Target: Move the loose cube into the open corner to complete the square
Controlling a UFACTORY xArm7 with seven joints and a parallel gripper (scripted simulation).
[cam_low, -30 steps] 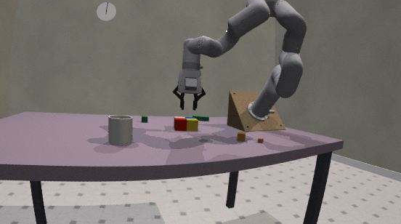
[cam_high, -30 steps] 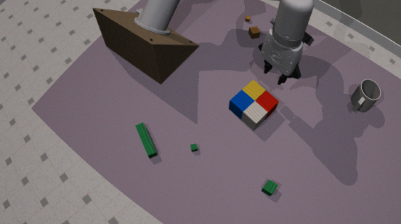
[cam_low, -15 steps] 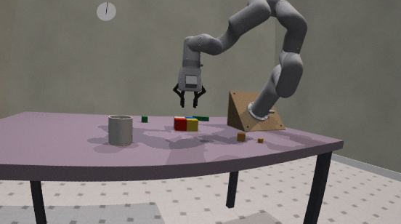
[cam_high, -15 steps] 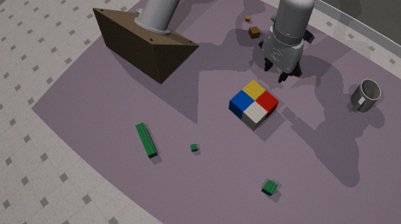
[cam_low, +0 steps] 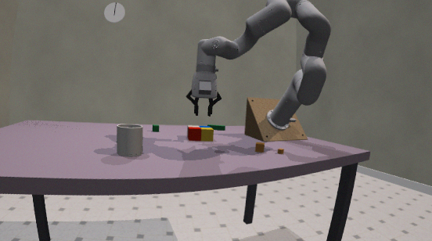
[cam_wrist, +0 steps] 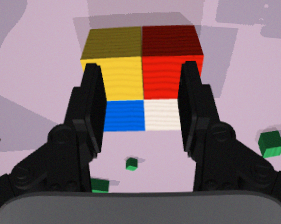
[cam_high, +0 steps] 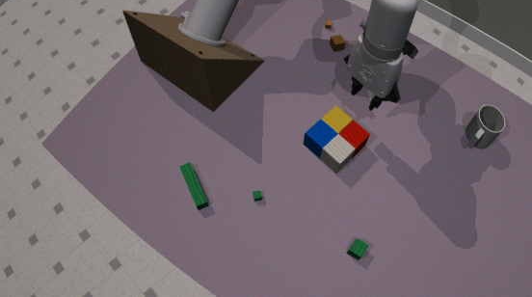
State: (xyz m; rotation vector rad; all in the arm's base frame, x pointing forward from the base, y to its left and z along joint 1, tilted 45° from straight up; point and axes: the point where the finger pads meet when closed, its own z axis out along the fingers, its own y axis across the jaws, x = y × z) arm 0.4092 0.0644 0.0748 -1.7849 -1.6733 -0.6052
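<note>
My hand is 20 mm short of the red cube, 50 mm to the left of it and 100 mm above it. From my hand the other things lie so: green bar: 160 mm behind, 360 mm to the right, 110 mm below; then white cube: 20 mm ahead, 100 mm to the right, 100 mm below.
</note>
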